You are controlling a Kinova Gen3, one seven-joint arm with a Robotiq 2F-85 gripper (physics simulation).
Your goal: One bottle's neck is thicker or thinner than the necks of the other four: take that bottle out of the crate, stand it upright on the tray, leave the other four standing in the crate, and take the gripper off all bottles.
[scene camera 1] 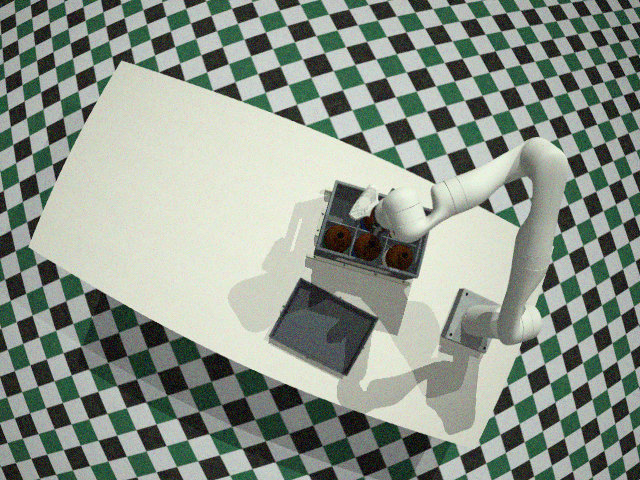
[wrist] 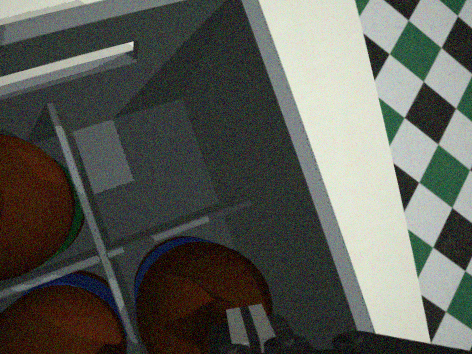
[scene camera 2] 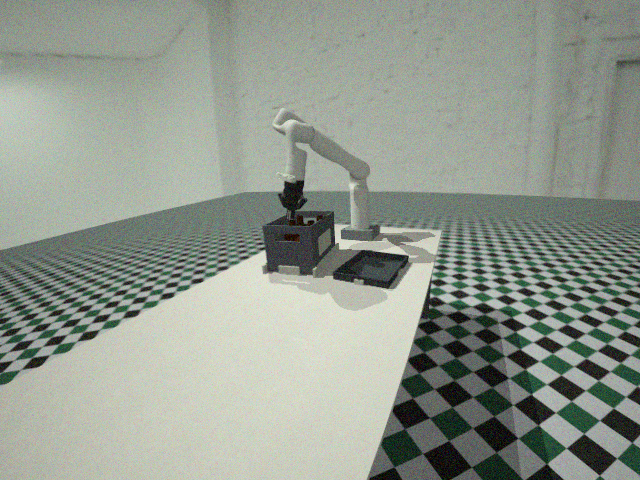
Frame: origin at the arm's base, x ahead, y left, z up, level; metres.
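Seen in the pictures: gripper, fingertip midpoint: [wrist: 246,331] [scene camera 2: 289,219]; arm's base at its link origin: [scene camera 1: 474,320] [scene camera 2: 360,227].
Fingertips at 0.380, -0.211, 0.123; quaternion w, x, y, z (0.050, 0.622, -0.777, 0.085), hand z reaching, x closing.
Pixels of each thing's top centre, then the offset from my fingertips to it, as dx, dy, dz. "spot": a spot on its surface instead. Level surfaces: height alone.
- dark grey crate at its top centre: [scene camera 1: 377,228] [scene camera 2: 301,217] -0.003, +0.046, +0.007
- white table at its surface level: dz -0.168
- back middle bottle at its top centre: [wrist: 236,349] [scene camera 1: 381,214] [scene camera 2: 292,220] -0.007, +0.005, -0.005
- back left compartment at a spot on its surface: [wrist: 164,158] [scene camera 1: 343,209] spot: +0.086, -0.015, -0.160
- dark tray at its top centre: [scene camera 1: 324,328] [scene camera 2: 373,263] +0.057, +0.330, -0.142
A dark grey crate [scene camera 1: 365,265] [scene camera 2: 296,248] [wrist: 284,116] stands on the white table [scene camera 1: 199,190]. Three brown bottles [scene camera 1: 338,238] [scene camera 1: 368,246] [scene camera 1: 399,256] stand in its front row. My gripper [scene camera 2: 291,211] [wrist: 246,331] is shut and reaches down into the crate's back row, right at the top of the back middle bottle [scene camera 1: 369,222] [wrist: 199,277], which has a blue band. Nothing shows held between the fingers. The back left compartment [scene camera 1: 344,200] [wrist: 164,158] is empty. The arm hides the back right compartment. The dark tray [scene camera 1: 337,299] [scene camera 2: 366,282] lies empty in front of the crate.
The robot base [scene camera 1: 468,321] [scene camera 2: 361,232] stands on the table to the right of the tray. In the wrist view, two more bottles [wrist: 83,316] [wrist: 64,207] show at the left edge. The table's far edge runs close behind the crate.
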